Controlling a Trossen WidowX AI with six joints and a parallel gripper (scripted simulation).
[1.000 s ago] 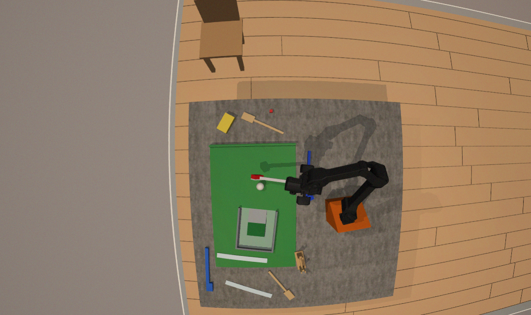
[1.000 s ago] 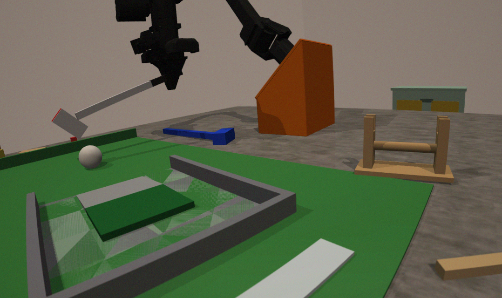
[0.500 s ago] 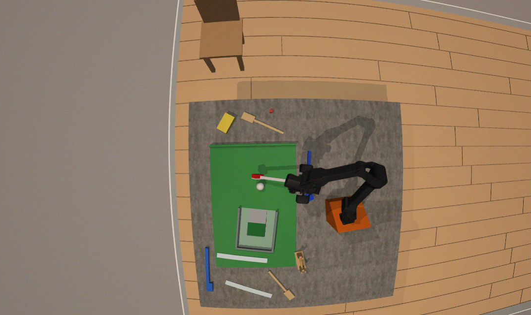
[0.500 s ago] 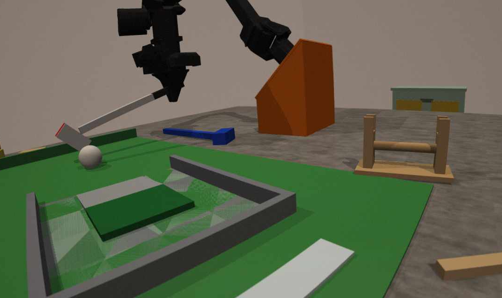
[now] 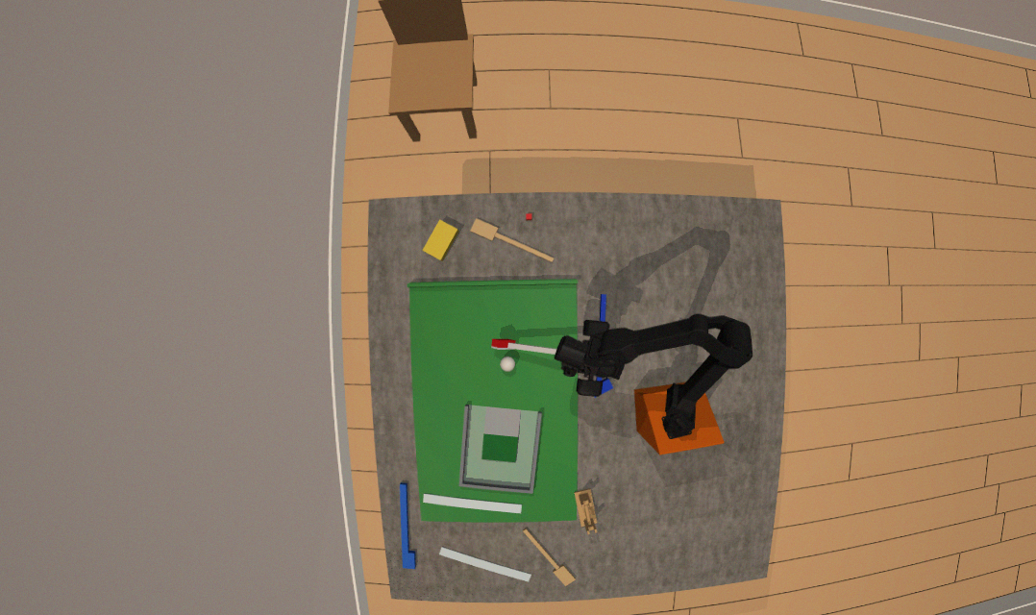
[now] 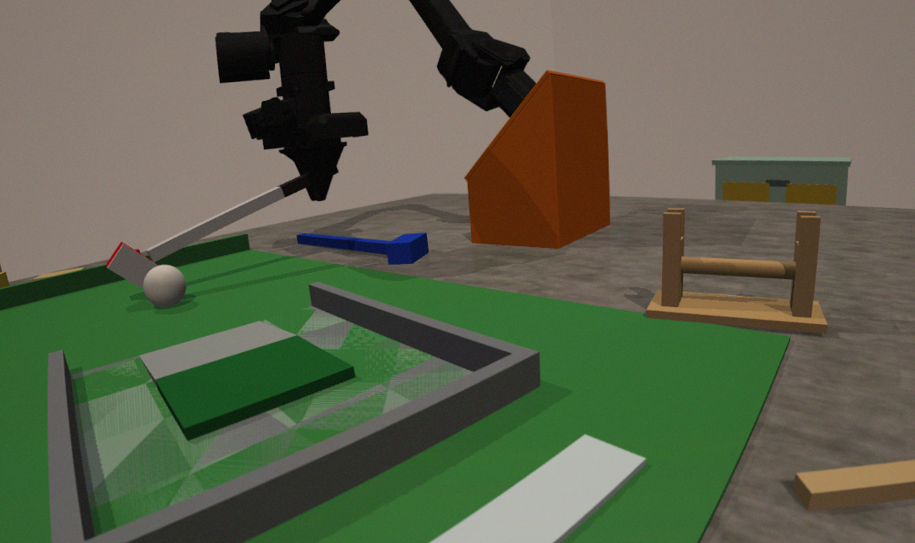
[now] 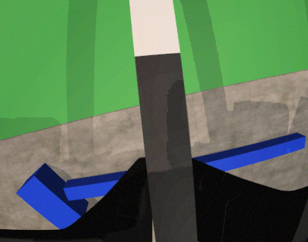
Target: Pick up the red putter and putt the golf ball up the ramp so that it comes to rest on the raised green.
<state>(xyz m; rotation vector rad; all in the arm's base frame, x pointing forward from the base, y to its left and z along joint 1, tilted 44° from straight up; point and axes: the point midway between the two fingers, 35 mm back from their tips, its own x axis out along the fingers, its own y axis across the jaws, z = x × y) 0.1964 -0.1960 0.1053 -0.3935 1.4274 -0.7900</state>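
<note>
Right now my gripper tip is 50 mm past the blue putter and 60 mm above it. From my gripper tip the other things lie so: wooden stand 50 mm ahead, 480 mm to the left, 40 mm below; white golf ball 220 mm ahead, 50 mm below; green mat 270 mm ahead, 130 mm to the left, 80 mm below.
</note>
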